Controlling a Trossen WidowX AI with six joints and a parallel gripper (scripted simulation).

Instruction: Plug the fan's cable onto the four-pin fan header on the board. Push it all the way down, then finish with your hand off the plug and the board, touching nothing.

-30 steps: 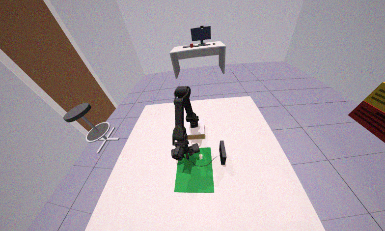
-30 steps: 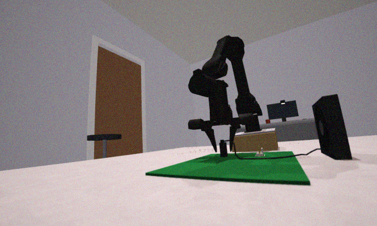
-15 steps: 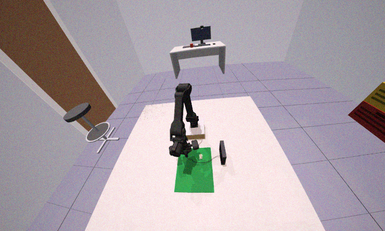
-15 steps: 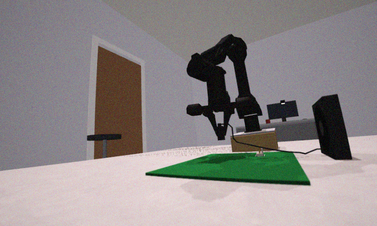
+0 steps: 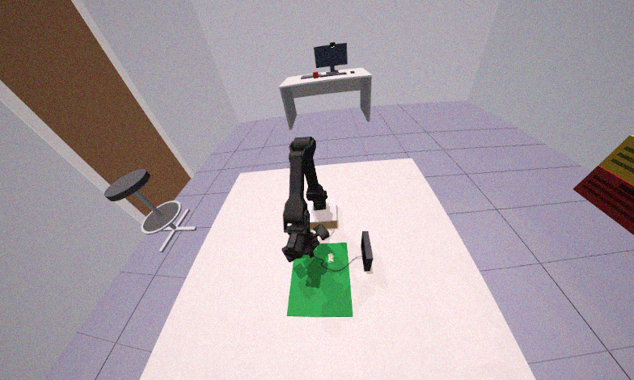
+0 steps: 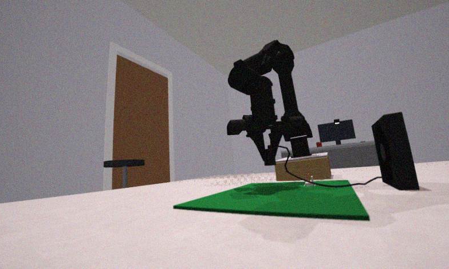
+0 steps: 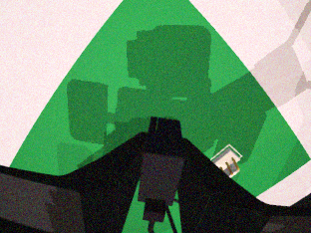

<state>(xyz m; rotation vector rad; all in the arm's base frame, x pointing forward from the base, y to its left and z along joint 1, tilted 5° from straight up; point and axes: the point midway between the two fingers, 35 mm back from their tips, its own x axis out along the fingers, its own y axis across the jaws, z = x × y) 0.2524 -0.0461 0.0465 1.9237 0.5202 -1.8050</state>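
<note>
Right now the pale four-pin header is 8 cm to the left of my gripper tip and 6 cm below it. The rest, counted from my gripper tip: black plug (1 cm above); green board (8 cm below, 8 cm ahead, 4 cm to the left); black fan (23 cm to the left, 1 cm ahead).
</note>
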